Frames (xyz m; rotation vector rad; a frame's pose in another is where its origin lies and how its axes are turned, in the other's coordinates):
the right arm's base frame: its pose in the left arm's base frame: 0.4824 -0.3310 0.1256 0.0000 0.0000 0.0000
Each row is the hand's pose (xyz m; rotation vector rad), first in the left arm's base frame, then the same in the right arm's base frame.
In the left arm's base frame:
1: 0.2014 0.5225 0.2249 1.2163 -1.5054 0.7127
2: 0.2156 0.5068 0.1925 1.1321 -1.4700 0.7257
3: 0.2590 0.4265 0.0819 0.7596 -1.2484 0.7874
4: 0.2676 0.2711 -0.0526 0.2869 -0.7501 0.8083
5: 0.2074 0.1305 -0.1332 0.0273 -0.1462 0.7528
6: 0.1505 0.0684 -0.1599 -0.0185 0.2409 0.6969
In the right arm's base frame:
1: -0.2810 0.8535 0.0993 1.2163 -1.5054 0.7127
2: -0.2668 0.8378 0.0669 1.1321 -1.4700 0.7257
3: -0.2234 0.7575 -0.0437 0.7596 -1.2484 0.7874
4: -0.2148 0.6021 -0.1782 0.2869 -0.7501 0.8083
5: -0.2750 0.4615 -0.2588 0.0273 -0.1462 0.7528
6: -0.3319 0.3994 -0.2855 -0.0185 0.2409 0.6969

